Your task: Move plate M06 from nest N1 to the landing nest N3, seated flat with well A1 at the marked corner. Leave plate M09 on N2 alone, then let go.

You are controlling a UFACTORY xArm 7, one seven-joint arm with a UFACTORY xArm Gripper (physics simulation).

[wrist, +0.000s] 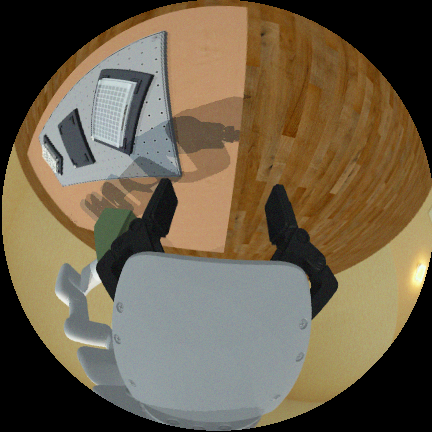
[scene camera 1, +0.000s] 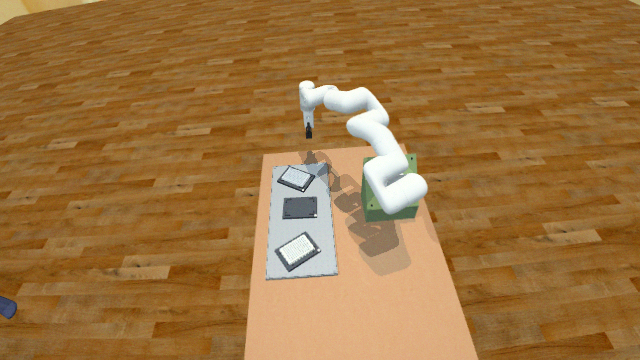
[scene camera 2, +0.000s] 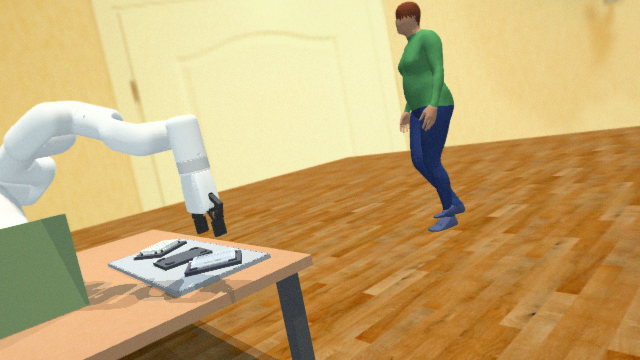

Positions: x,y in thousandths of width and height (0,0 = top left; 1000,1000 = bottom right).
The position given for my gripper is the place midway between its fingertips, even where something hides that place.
My gripper (scene camera 2: 332,649) is open and holds nothing.
My gripper also shows in the wrist view (wrist: 510,443).
